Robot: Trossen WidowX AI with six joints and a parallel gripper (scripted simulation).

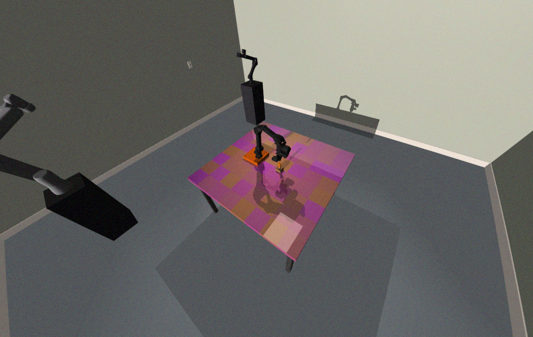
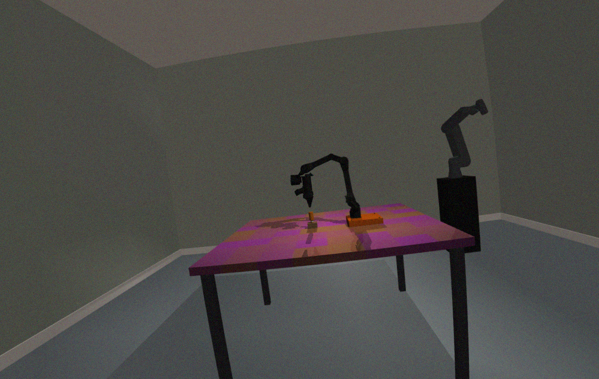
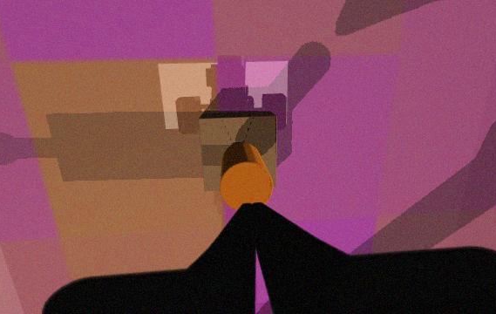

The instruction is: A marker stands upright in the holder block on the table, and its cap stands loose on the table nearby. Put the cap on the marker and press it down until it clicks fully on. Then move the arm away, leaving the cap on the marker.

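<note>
Right now my gripper tip is 6 cm above the orange cap. From my gripper tip the other things lie so: holder block: 12 cm below.
</note>
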